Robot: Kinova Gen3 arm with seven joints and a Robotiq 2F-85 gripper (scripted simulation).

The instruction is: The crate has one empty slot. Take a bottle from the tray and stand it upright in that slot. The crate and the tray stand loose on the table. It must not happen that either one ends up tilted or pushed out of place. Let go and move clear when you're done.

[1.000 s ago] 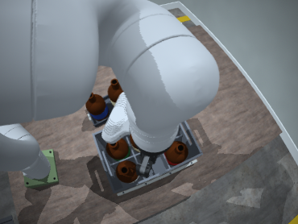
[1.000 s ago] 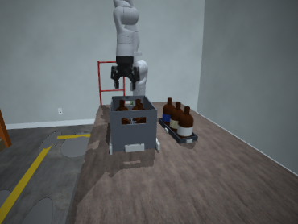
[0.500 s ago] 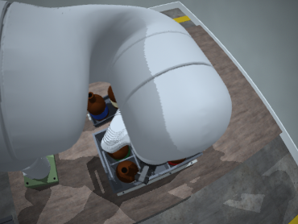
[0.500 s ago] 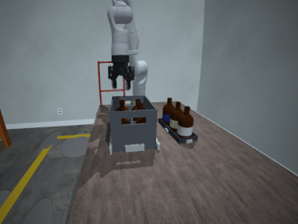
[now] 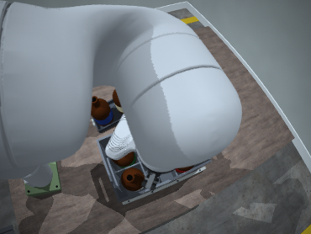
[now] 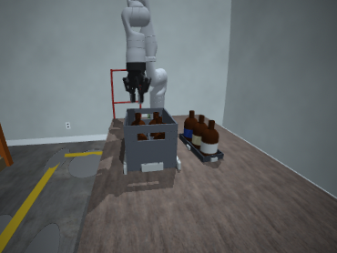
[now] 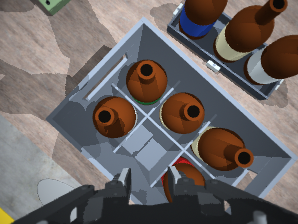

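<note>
Now: hand 29 cm to the right of the cream-label bottle, 16 cm above it and 5 cm short of it. Round my hand: grey crate 16 cm below, 4 cm to the left, 1 cm ahead; then blue-label bottle 29 cm to the left, 16 cm below, 5 cm behind; then white-label bottle 28 cm to the left, 16 cm below, 13 cm ahead.
</note>
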